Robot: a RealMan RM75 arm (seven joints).
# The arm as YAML. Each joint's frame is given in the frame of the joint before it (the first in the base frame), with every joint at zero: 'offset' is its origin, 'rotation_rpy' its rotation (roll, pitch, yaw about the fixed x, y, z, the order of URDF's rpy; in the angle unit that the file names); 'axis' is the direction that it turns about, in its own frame. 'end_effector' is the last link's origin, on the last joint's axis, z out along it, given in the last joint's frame.
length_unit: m
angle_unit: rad
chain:
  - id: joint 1
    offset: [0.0, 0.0, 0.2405]
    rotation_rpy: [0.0, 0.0, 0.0]
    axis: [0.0, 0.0, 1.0]
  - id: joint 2
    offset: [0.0, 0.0, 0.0]
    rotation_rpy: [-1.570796, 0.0, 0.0]
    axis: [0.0, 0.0, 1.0]
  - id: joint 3
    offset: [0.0, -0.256, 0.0]
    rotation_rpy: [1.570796, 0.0, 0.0]
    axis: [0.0, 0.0, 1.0]
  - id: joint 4
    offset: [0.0, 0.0, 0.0]
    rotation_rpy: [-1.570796, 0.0, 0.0]
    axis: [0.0, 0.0, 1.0]
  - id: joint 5
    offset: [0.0, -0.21, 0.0]
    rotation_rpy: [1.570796, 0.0, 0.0]
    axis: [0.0, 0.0, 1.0]
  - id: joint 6
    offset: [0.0, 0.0, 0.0]
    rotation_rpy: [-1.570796, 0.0, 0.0]
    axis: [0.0, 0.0, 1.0]
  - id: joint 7
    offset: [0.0, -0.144, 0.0]
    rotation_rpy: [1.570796, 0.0, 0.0]
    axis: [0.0, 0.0, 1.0]
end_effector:
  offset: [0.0, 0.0, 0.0]
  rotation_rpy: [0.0, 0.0, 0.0]
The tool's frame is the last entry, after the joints.
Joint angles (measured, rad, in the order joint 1, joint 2, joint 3, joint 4, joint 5, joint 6, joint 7), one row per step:
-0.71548, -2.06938, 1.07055, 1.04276, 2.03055, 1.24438, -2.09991
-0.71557, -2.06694, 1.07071, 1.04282, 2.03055, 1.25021, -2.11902
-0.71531, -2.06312, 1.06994, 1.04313, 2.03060, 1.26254, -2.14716
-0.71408, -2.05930, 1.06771, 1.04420, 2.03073, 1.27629, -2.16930
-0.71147, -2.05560, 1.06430, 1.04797, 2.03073, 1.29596, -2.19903
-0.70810, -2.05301, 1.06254, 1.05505, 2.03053, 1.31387, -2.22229
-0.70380, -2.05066, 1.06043, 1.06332, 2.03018, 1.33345, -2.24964
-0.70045, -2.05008, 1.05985, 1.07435, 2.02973, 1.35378, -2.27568
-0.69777, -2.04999, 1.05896, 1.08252, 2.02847, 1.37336, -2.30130
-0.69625, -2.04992, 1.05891, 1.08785, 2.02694, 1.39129, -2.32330
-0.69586, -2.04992, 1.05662, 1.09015, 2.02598, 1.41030, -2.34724
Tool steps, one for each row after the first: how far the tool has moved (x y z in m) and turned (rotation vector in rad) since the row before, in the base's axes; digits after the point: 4 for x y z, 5 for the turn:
-0.0003, -0.0004, 0.0005, -0.00824, -0.00598, 0.01531
-0.0007, -0.0010, 0.0009, -0.01479, -0.00882, 0.02256
-0.0010, -0.0012, 0.0012, -0.01342, -0.00675, 0.01816
-0.0010, -0.0020, 0.0015, -0.01838, -0.00997, 0.02362
-0.0004, -0.0021, 0.0015, -0.01507, -0.00687, 0.01576
-0.0005, -0.0024, 0.0015, -0.01675, -0.00842, 0.01938
0.0008, -0.0027, 0.0010, -0.01771, -0.00769, 0.01438
0.0006, -0.0027, 0.0005, -0.01884, -0.00877, 0.01584
0.0006, -0.0025, 0.0000, -0.01887, -0.00731, 0.01358
0.0003, -0.0024, -0.0001, -0.02077, -0.00863, 0.01757

